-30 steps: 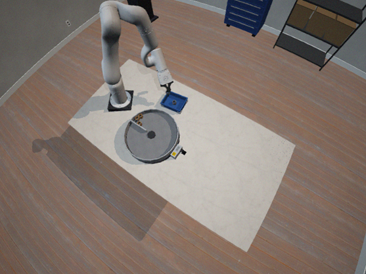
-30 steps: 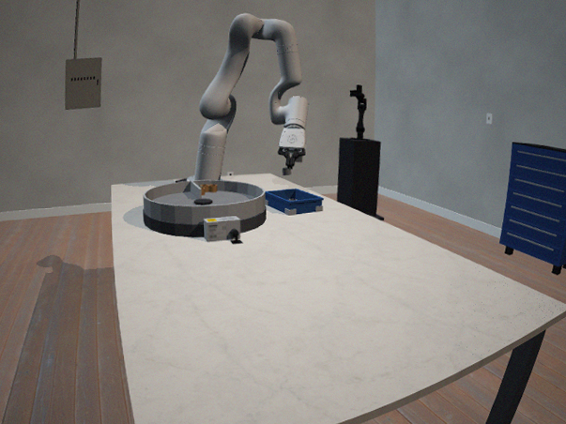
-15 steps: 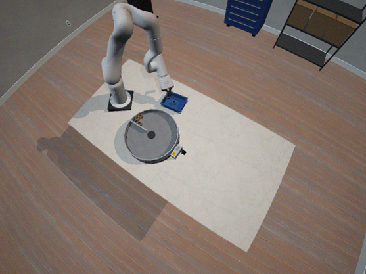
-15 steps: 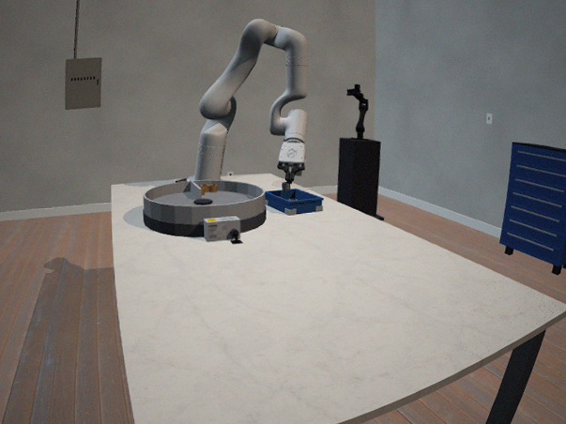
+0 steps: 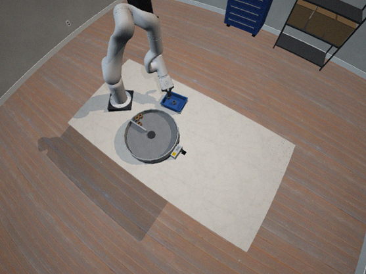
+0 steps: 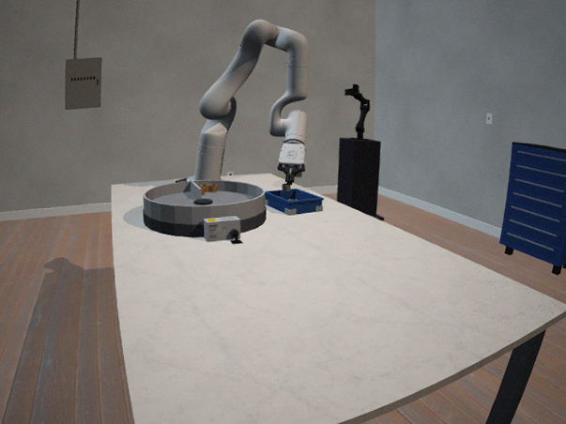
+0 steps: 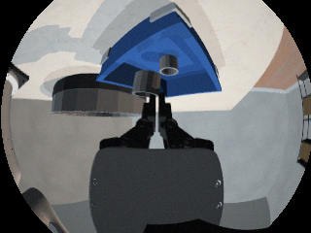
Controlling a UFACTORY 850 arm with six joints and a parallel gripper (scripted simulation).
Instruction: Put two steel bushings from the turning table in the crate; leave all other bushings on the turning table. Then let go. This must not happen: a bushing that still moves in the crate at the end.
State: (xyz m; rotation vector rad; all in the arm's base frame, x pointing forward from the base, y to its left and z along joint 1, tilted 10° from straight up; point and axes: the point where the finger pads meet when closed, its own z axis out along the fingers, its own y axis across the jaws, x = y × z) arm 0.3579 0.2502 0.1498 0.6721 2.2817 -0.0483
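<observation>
The blue crate lies 80 mm below my hand and 40 mm ahead of it. Round my hand: round grey turning table: 350 mm to the right, 110 mm ahead, 50 mm below.
</observation>
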